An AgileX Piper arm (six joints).
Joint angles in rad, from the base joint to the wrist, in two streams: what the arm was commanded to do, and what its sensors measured. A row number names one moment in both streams.
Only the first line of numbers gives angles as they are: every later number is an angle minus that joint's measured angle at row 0.
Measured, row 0:
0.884, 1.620, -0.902, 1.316, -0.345, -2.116
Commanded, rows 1 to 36:
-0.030, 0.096, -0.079, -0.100, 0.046, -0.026
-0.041, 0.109, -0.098, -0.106, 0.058, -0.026
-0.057, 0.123, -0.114, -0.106, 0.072, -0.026
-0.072, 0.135, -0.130, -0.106, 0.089, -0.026
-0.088, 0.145, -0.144, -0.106, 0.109, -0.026
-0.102, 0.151, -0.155, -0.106, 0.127, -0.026
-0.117, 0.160, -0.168, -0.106, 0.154, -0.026
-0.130, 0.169, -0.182, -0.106, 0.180, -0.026
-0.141, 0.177, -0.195, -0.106, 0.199, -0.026
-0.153, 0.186, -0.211, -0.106, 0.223, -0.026
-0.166, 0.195, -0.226, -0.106, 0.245, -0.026
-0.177, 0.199, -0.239, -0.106, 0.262, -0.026
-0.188, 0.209, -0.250, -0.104, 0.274, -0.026
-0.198, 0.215, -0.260, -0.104, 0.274, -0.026
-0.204, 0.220, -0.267, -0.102, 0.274, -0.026
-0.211, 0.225, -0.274, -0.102, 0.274, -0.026
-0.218, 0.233, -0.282, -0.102, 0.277, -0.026
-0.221, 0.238, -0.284, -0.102, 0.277, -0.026
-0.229, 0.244, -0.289, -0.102, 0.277, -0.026
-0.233, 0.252, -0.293, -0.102, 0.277, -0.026
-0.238, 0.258, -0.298, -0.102, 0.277, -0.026
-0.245, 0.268, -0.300, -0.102, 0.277, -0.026
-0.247, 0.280, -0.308, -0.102, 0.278, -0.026
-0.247, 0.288, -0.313, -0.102, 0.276, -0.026
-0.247, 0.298, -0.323, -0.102, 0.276, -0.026
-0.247, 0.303, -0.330, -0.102, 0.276, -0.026
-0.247, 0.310, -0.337, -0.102, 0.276, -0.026
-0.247, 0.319, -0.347, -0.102, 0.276, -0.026
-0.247, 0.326, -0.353, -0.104, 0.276, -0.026
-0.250, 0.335, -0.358, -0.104, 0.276, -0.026
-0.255, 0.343, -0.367, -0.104, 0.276, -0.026
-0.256, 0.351, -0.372, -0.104, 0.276, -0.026
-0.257, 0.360, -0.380, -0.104, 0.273, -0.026
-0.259, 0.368, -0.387, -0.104, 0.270, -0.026
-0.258, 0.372, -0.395, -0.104, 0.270, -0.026
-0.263, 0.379, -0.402, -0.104, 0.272, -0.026
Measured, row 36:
-0.247, 0.355, -0.376, -0.099, 0.269, -0.002
